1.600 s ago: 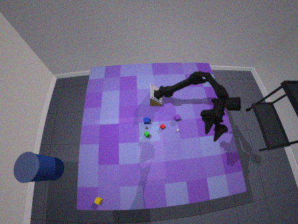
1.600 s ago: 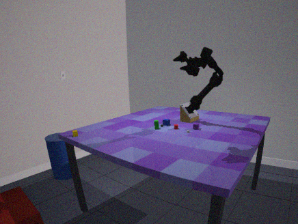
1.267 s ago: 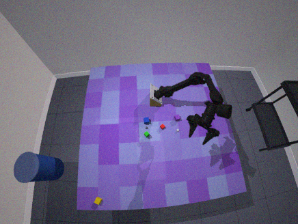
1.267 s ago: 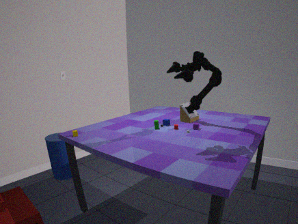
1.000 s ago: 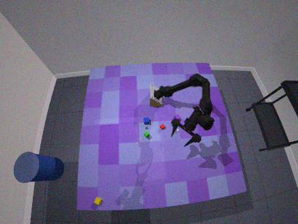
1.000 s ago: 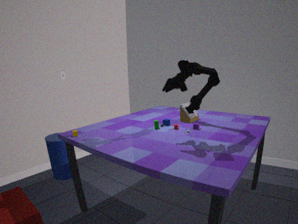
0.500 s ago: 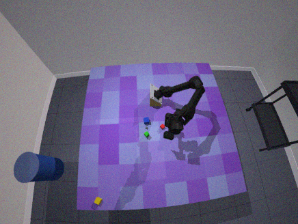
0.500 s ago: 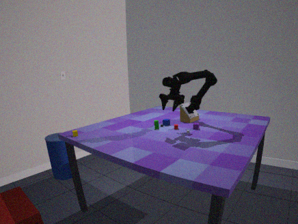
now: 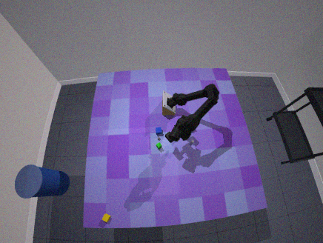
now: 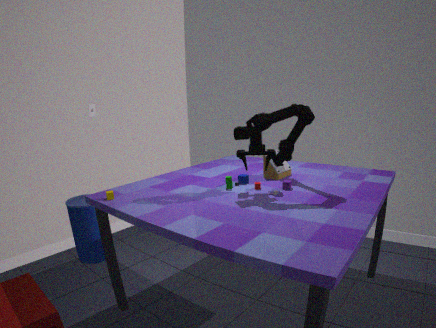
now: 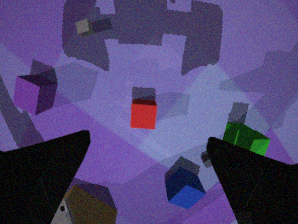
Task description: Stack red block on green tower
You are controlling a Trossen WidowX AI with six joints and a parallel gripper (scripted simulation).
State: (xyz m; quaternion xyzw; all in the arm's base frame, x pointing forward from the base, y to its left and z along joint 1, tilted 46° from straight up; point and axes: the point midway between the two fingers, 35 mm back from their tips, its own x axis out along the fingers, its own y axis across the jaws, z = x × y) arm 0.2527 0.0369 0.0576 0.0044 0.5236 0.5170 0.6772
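Right now my gripper tip is 1 cm past the small red block and 8 cm above it. Also, from my gripper tip: tiny dark piece (1 cm ahead, 12 cm to the right, 8 cm below); then small white ball (1 cm ahead, 13 cm to the left, 8 cm below); then blue block (4 cm behind, 13 cm to the right, 7 cm below).
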